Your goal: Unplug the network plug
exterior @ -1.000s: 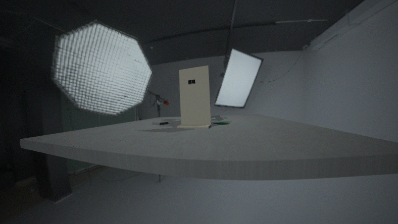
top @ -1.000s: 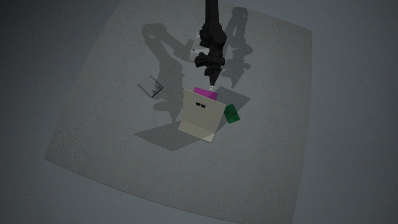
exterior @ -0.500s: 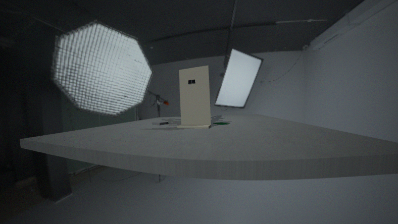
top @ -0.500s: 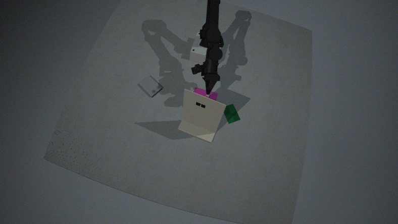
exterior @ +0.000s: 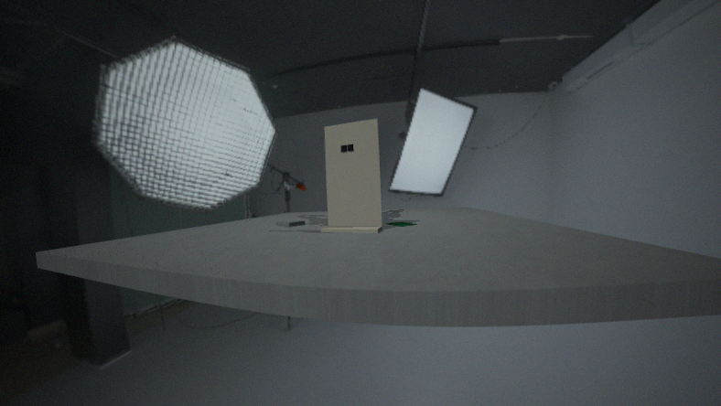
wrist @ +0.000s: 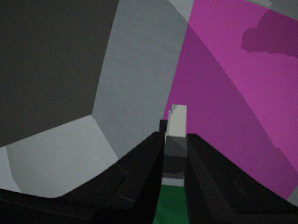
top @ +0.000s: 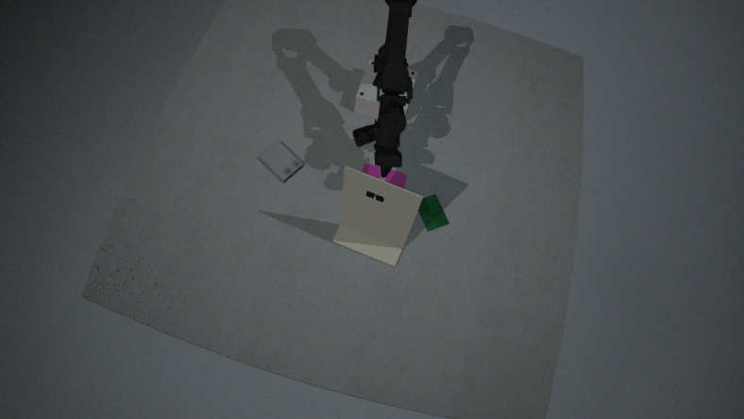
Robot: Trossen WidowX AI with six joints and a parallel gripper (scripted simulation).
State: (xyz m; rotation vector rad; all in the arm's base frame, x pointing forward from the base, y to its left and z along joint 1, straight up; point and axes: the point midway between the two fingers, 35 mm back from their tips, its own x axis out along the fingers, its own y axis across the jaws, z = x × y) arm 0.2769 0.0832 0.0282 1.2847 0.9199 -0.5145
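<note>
My gripper tip is 80 mm above the magenta square. Round my gripper tip: marked square: 10 mm ahead, 150 mm to the left, 80 mm below; upright panel: 140 mm ahead, 20 mm to the left, 70 mm above; network plug: right at my gripper tip.
</note>
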